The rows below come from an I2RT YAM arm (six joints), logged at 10 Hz.
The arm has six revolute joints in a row. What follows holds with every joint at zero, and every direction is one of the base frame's. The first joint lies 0.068 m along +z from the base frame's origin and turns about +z. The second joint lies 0.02 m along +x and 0.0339 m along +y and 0.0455 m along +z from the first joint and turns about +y. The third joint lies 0.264 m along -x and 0.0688 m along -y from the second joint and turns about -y. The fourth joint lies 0.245 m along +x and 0.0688 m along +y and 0.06 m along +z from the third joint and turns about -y. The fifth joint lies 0.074 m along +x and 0.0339 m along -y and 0.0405 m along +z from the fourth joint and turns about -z. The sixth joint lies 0.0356 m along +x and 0.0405 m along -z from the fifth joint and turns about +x. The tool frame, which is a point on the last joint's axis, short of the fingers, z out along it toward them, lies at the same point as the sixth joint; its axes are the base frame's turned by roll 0, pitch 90 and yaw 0 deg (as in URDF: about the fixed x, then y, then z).
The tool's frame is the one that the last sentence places.
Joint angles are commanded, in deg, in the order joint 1, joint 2, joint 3, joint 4, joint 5, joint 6. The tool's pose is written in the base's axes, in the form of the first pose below.
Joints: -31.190, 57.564, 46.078, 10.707, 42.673, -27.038
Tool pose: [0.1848 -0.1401 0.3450 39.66 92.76 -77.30]
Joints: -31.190, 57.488, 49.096, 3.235, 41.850, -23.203
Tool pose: [0.1839 -0.1391 0.3507 41.04 95.50 -74.35]
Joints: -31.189, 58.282, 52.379, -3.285, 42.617, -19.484
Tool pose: [0.1843 -0.1397 0.3566 43.89 97.57 -72.78]
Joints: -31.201, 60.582, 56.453, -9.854, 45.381, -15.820
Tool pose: [0.1880 -0.1435 0.3617 48.23 99.82 -73.26]
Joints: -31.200, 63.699, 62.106, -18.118, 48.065, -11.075
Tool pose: [0.1930 -0.1478 0.3704 53.11 102.06 -73.52]
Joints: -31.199, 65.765, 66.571, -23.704, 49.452, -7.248
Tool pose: [0.1958 -0.1502 0.3799 56.62 102.33 -73.06]
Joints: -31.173, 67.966, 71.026, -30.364, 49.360, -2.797
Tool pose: [0.1989 -0.1519 0.3866 59.54 103.86 -71.18]
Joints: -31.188, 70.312, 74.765, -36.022, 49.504, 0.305
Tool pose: [0.2028 -0.1544 0.3901 61.71 106.01 -70.47]
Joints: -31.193, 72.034, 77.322, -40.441, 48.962, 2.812
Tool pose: [0.2056 -0.1559 0.3909 63.18 108.13 -69.31]
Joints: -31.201, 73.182, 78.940, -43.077, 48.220, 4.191
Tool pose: [0.2078 -0.1569 0.3912 63.81 109.69 -68.24]
